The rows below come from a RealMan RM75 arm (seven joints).
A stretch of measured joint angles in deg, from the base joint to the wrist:
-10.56 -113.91 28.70 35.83 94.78 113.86 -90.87
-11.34 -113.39 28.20 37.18 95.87 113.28 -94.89
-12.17 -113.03 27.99 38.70 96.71 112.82 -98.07
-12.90 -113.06 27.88 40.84 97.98 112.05 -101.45
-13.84 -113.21 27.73 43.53 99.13 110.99 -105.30
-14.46 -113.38 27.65 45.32 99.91 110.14 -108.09
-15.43 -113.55 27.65 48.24 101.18 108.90 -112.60
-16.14 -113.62 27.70 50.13 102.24 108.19 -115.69
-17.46 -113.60 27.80 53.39 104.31 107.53 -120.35
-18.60 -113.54 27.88 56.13 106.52 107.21 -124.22
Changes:
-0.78 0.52 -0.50 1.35 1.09 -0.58 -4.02
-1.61 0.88 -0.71 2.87 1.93 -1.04 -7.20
-2.34 0.85 -0.82 5.01 3.20 -1.81 -10.58
-3.28 0.70 -0.97 7.70 4.35 -2.87 -14.43
-3.90 0.53 -1.05 9.49 5.13 -3.72 -17.22
-4.87 0.36 -1.05 12.41 6.40 -4.96 -21.73
-5.58 0.29 -1.00 14.30 7.46 -5.67 -24.82
-6.90 0.31 -0.90 17.56 9.53 -6.33 -29.48
-8.04 0.37 -0.82 20.30 11.74 -6.65 -33.35

